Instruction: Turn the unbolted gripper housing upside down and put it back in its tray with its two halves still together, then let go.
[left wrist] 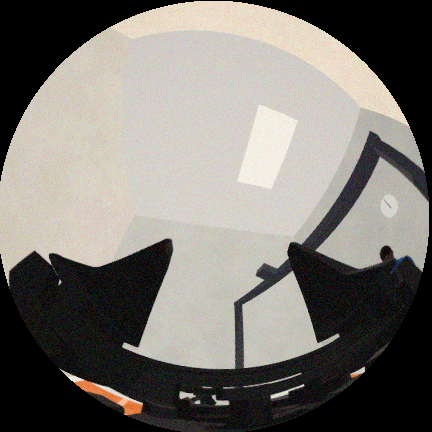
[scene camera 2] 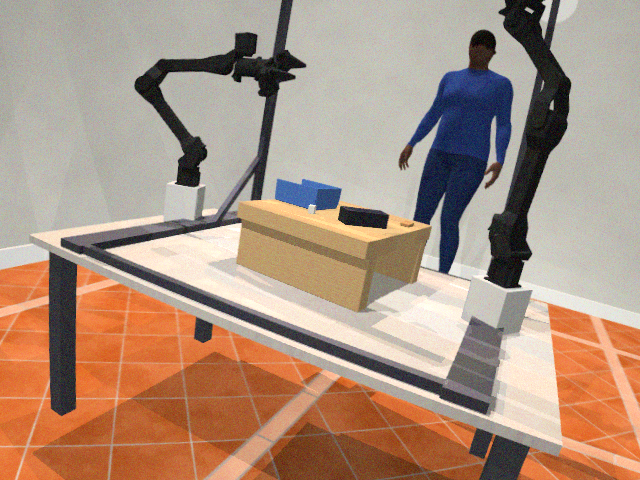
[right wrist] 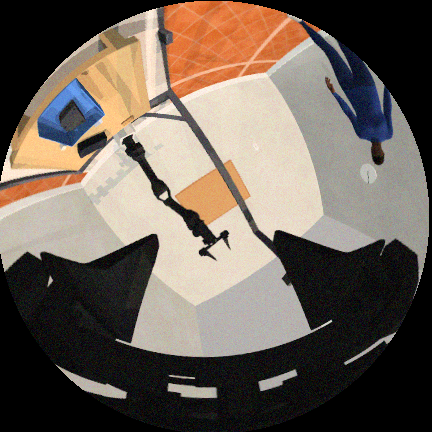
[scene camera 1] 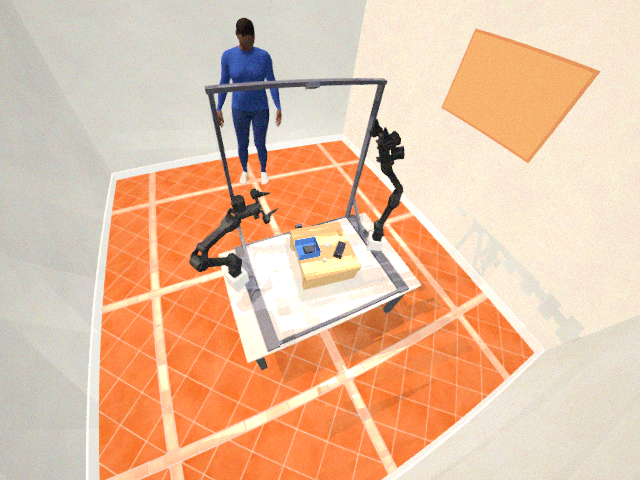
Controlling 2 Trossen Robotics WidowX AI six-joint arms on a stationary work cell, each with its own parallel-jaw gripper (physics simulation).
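Frame: origin at the left arm's base, x ahead, y right, z down, level; metres.
Where they show: left gripper, between the fingertips: (left wrist: pixel 232 247) (right wrist: pixel 223 254) (scene camera 1: pixel 380 123); right gripper, between the fingertips: (left wrist: pixel 209 402) (scene camera 2: pixel 300 71) (right wrist: pixel 217 238) (scene camera 1: pixel 275 200); left arm's base, origin of its link: (scene camera 2: pixel 502 282) (right wrist: pixel 126 138) (scene camera 1: pixel 376 237); right arm's base, origin of its link: (scene camera 2: pixel 186 184) (scene camera 1: pixel 235 272).
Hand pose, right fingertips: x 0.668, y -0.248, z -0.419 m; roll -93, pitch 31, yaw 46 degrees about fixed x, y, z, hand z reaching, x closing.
Things, the pixels of their centre, and the offset from my right fingertips.
- dark grey housing, middle of its body: (right wrist: pixel 70 118) (scene camera 1: pixel 309 249) dx -0.213, dy -0.024, dz +0.337 m
- open blue tray, middle of its body: (scene camera 2: pixel 308 193) (right wrist: pixel 71 114) (scene camera 1: pixel 307 248) dx -0.199, dy -0.021, dz +0.335 m
- black block, middle of its body: (scene camera 2: pixel 363 217) (right wrist: pixel 91 144) (scene camera 1: pixel 339 249) dx -0.402, dy +0.021, dz +0.346 m
- small white cube, middle of its body: (scene camera 2: pixel 312 209) dx -0.314, dy -0.071, dz +0.353 m
A dark grey housing (scene camera 1: pixel 309 249) (right wrist: pixel 72 114) lies inside an open blue tray (scene camera 1: pixel 308 256) (scene camera 2: pixel 297 194) (right wrist: pixel 86 93) on top of a wooden bench. The tray walls hide it in scene camera 2; its two halves and which side faces up cannot be made out. My right gripper (scene camera 1: pixel 273 202) (scene camera 2: pixel 299 71) is open and empty, raised high to the left of the tray in the scene views. My left gripper (scene camera 1: pixel 397 145) (left wrist: pixel 232 247) (right wrist: pixel 223 254) is open and empty, high above the right side of the table and far from the tray.
The wooden bench (scene camera 1: pixel 330 274) (scene camera 2: pixel 305 258) stands on the white table. A black block (scene camera 1: pixel 339 250) (scene camera 2: pixel 362 217) (right wrist: pixel 92 144) lies right of the tray, a small white cube (scene camera 2: pixel 311 209) near it. A dark frame (scene camera 1: pixel 222 144) rises behind; a person (scene camera 1: pixel 250 93) stands beyond.
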